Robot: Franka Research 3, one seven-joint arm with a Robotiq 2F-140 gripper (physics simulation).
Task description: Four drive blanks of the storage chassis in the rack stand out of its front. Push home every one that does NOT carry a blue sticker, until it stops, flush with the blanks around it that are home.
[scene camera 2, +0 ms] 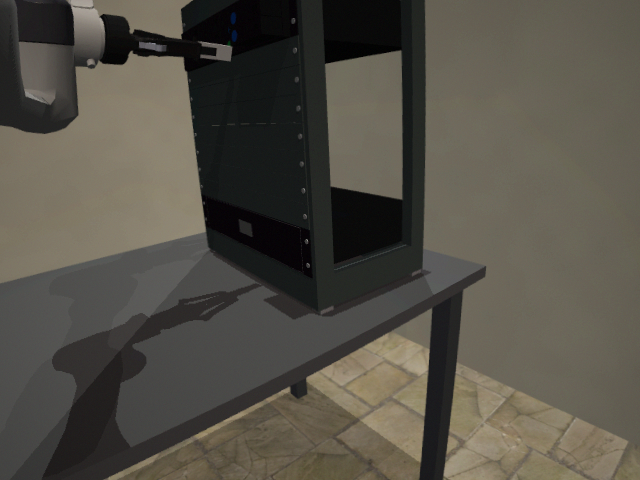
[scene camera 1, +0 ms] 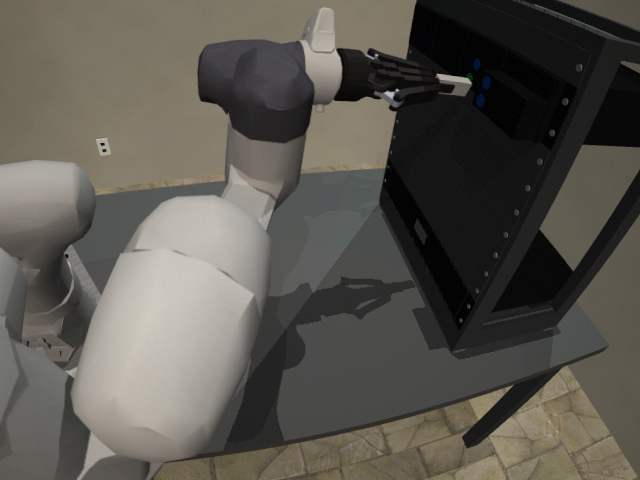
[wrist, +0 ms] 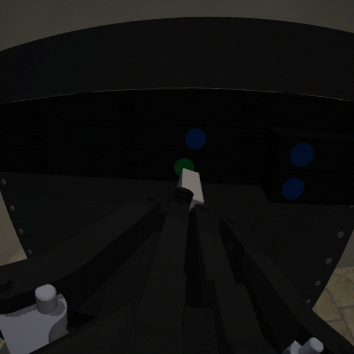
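Observation:
The storage chassis point(scene camera 1: 439, 38) point(scene camera 2: 263, 20) point(wrist: 100, 135) has a dark front high in the rack. At its right, two blanks with blue stickers, an upper blank point(scene camera 1: 486, 82) point(wrist: 302, 154) and a lower blank point(scene camera 1: 480, 100) point(wrist: 293, 188), stand out clearly. Nearer the middle are another blue sticker point(scene camera 1: 476, 64) point(wrist: 195, 138) and, below it, a green sticker point(scene camera 1: 469, 76) point(scene camera 2: 229, 43) point(wrist: 184, 166); the dark front hides whether their blanks stand out. My gripper point(scene camera 1: 454, 85) point(scene camera 2: 217, 51) point(wrist: 185, 182) is shut and empty, its pale tip at the green sticker's lower edge; contact cannot be told.
The rack point(scene camera 1: 522, 248) point(scene camera 2: 321, 206) stands on the grey table point(scene camera 1: 361, 392) point(scene camera 2: 206, 361). Plain panels fill its front below the chassis, with a dark unit point(scene camera 1: 439, 258) point(scene camera 2: 273, 246) at the bottom. The protruding blanks lie to the right of my fingers in the wrist view.

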